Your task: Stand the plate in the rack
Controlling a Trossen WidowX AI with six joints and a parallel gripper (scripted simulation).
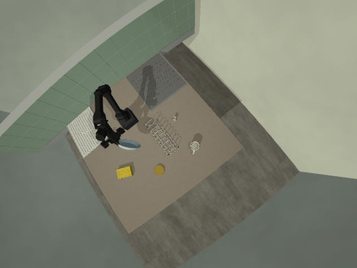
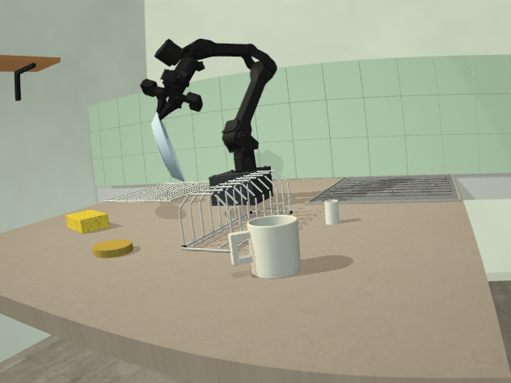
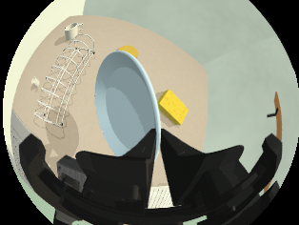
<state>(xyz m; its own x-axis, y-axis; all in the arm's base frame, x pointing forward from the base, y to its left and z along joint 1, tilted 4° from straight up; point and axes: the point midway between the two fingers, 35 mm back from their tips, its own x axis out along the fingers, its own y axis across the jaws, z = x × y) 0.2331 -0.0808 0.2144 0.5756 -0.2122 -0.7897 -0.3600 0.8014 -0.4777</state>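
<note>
The pale blue plate is 11 cm below my hand, 3 cm to the left of it and 3 cm ahead of it. From my hand the other things lie so: white drying mat 41 cm to the right, 37 cm behind, 30 cm below; then yellow disc 32 cm ahead, 29 cm below, 13 cm to the left; then small white cup 46 cm to the left, 29 cm below, 2 cm behind.
</note>
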